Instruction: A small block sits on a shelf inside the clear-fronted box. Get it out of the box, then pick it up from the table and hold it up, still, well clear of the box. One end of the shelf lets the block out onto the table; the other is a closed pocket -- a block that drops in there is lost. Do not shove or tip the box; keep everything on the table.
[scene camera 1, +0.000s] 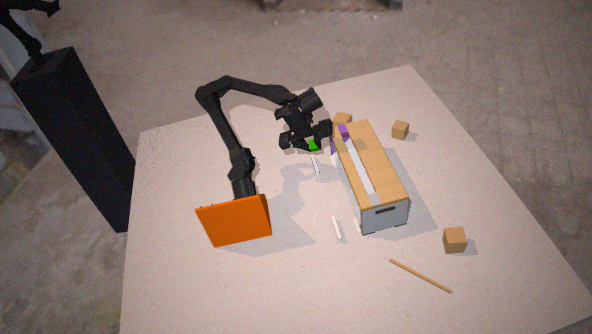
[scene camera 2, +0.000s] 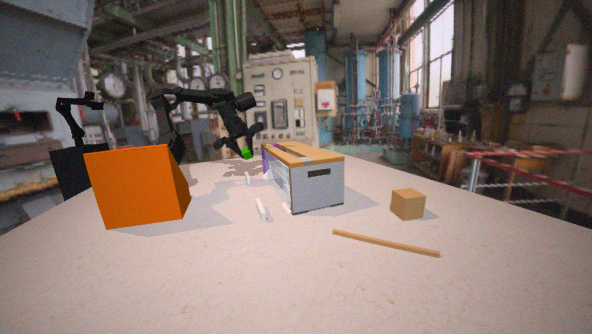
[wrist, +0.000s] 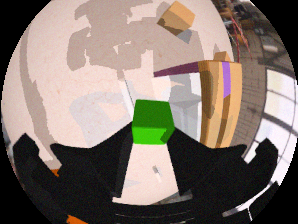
Observation:
I see my gripper (scene camera 1: 316, 149), a green block (wrist: 152, 123) and a box (scene camera 1: 379, 201).
The box is seen too in scene camera 2 (scene camera 2: 306, 178) and in the wrist view (wrist: 205, 96). My gripper shows as well in scene camera 2 (scene camera 2: 248, 156) and in the wrist view (wrist: 149, 125).

